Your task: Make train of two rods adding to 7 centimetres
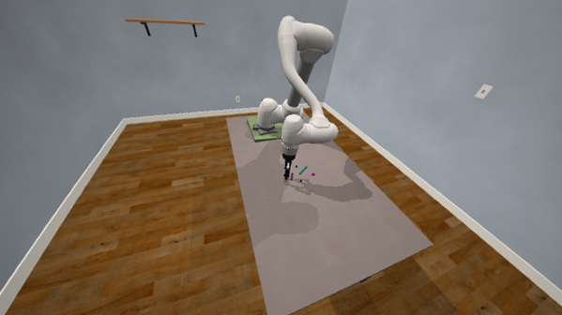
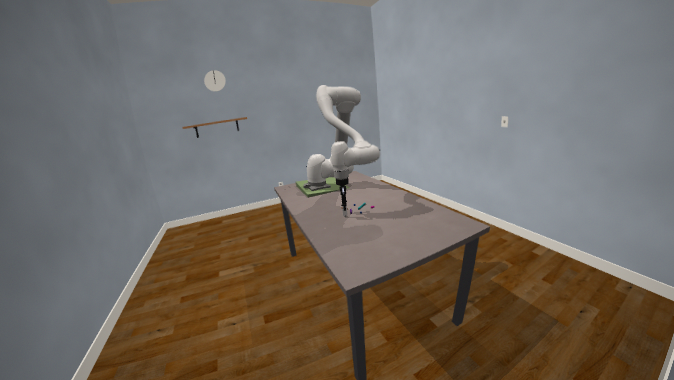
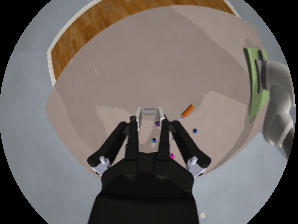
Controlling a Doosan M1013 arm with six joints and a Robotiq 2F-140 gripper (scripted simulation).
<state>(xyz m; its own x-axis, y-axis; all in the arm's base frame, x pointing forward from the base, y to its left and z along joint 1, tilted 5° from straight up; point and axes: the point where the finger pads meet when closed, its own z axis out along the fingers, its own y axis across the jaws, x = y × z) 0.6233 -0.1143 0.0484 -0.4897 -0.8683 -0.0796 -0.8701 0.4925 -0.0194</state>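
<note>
My hand is 40 mm above the grey rod. The rest, counted from my hand: orange rod 90 mm behind, 50 mm to the left, 40 mm below; purple rod 60 mm to the left, 40 mm below, 20 mm behind; blue rod 140 mm to the left, 90 mm behind, 40 mm below.
</note>
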